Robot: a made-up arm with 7 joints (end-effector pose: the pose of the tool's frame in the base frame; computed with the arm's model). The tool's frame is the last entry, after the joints.
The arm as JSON. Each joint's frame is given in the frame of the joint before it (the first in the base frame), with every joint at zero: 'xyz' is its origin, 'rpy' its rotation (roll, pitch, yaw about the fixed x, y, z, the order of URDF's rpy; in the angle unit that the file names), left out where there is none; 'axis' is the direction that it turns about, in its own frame. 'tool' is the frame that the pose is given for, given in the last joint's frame.
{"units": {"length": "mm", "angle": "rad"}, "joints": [
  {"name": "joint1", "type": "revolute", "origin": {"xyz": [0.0, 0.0, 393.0]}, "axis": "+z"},
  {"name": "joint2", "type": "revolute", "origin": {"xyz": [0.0, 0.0, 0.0]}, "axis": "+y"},
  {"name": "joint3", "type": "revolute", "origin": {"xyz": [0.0, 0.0, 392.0]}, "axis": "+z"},
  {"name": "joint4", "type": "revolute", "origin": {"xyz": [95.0, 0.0, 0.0]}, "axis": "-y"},
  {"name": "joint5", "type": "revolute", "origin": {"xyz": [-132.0, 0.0, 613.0]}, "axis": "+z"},
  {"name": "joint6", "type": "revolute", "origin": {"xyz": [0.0, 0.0, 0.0]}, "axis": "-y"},
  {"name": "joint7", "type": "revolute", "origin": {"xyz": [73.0, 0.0, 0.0]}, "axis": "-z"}
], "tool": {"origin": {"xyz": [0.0, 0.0, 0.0], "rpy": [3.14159, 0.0, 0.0]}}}
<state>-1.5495 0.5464 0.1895 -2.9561 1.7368 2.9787 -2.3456</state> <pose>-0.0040 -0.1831 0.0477 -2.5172 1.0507 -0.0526</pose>
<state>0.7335 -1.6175 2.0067 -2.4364 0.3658 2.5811 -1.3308</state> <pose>-0.4128 0.4483 0.1330 -0.6264 1.7082 0.6579</pose>
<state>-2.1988 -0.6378 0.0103 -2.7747 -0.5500 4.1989 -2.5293</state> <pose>-0.2124 -0.3322 0.6069 1.0296 0.8245 -1.3561</pose>
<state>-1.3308 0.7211 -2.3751 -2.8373 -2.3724 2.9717 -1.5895</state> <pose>-0.3452 0.2114 0.4052 -2.0093 -0.3278 0.3827</pose>
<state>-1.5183 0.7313 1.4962 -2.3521 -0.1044 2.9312 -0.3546</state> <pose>0.6867 -0.0591 0.4337 -2.4512 -0.2518 -0.8436</pose>
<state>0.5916 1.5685 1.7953 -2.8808 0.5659 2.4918 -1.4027</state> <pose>-0.4058 0.2518 0.4600 0.3831 -1.3612 1.1630</pose>
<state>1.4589 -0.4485 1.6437 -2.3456 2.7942 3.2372 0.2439</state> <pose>-0.5717 0.0429 0.3978 -2.4953 -0.2738 0.8368</pose>
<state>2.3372 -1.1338 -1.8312 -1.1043 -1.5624 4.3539 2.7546</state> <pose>0.8747 -0.1719 0.6132 -0.5820 0.2004 -0.2296</pose>
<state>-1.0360 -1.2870 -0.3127 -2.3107 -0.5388 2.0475 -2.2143</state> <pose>-0.1022 -0.2203 1.0562 1.9525 0.9576 -0.4515</pose>
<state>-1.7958 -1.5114 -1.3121 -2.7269 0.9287 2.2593 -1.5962</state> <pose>-0.5268 -0.0452 0.4784 0.7642 -0.9783 1.9007</pose>
